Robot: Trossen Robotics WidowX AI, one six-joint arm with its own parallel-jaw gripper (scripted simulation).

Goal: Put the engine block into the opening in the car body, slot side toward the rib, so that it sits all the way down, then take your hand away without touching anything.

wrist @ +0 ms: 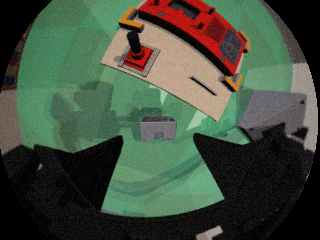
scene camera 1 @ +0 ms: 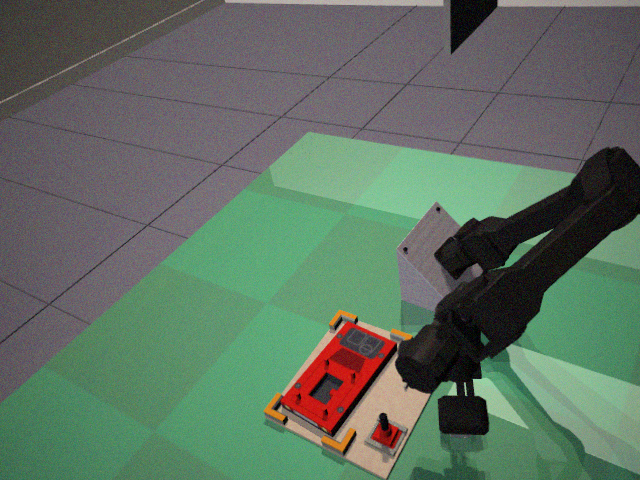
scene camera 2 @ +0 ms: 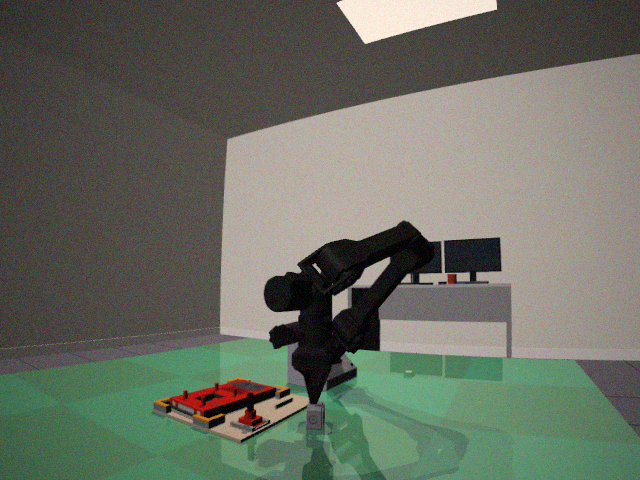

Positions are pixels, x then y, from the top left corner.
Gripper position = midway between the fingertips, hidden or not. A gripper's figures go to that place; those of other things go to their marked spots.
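My gripper [wrist: 159,138] sits 10 cm from the lens, and there's a grey engine block [wrist: 163,127] that's 12 cm from the lens.
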